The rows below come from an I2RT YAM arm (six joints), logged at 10 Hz.
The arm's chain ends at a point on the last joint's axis. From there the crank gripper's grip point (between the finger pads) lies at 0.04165 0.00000 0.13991 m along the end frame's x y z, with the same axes.
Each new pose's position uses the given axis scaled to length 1; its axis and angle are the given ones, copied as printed.
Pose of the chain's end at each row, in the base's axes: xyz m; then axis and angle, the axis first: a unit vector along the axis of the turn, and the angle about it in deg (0 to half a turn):
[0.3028, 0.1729, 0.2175, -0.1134, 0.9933, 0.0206, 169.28]
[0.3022, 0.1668, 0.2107, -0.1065, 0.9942, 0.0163, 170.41]
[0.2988, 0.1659, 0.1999, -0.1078, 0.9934, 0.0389, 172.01]
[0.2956, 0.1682, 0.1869, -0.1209, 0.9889, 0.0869, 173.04]
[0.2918, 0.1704, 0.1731, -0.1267, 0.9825, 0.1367, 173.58]
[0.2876, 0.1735, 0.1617, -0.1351, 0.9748, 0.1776, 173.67]
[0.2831, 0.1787, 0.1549, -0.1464, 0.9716, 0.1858, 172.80]
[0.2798, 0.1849, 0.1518, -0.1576, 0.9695, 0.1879, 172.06]
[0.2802, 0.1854, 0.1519, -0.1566, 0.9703, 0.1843, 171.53]
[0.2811, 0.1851, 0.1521, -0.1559, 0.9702, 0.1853, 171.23]
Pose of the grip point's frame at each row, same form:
[0.2881, 0.1724, 0.0723, -0.1134, 0.9933, 0.0206, 169.28]
[0.2848, 0.1651, 0.0658, -0.1065, 0.9942, 0.0163, 170.41]
[0.2767, 0.1701, 0.0557, -0.1078, 0.9934, 0.0389, 172.01]
[0.2693, 0.1847, 0.0443, -0.1209, 0.9889, 0.0869, 173.04]
[0.2623, 0.2001, 0.0333, -0.1267, 0.9825, 0.1367, 173.58]
[0.2561, 0.2138, 0.0250, -0.1351, 0.9748, 0.1776, 173.67]
[0.2530, 0.2208, 0.0184, -0.1464, 0.9716, 0.1858, 172.80]
[0.2511, 0.2271, 0.0150, -0.1576, 0.9695, 0.1879, 172.06]
[0.2530, 0.2269, 0.0146, -0.1566, 0.9703, 0.1843, 171.53]
[0.2546, 0.2271, 0.0148, -0.1559, 0.9702, 0.1853, 171.23]

